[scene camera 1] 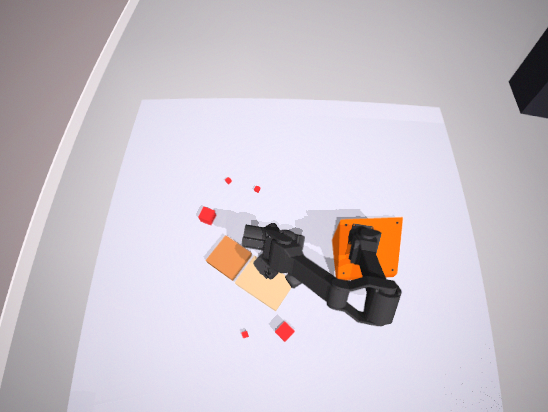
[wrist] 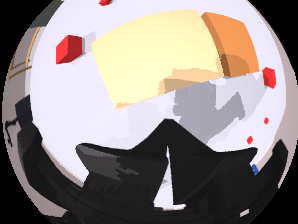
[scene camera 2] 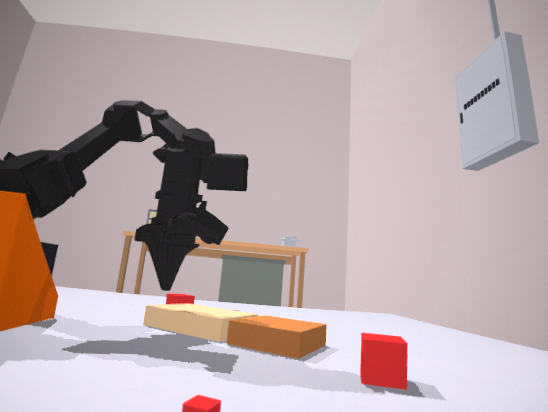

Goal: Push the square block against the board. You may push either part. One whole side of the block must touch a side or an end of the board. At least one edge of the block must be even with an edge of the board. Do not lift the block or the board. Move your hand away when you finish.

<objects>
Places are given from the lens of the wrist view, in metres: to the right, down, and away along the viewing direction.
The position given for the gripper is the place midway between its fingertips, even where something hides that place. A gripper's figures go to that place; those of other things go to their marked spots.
gripper [wrist: 167,122]: 0.02, 0.01, 0.10
board [wrist: 152,55]: 0.00, -0.06, 0.09
square block [wrist: 234,46]: 0.12, -0.09, 0.07
The marked spots on the board and the square block are 0.12 m apart.
</objects>
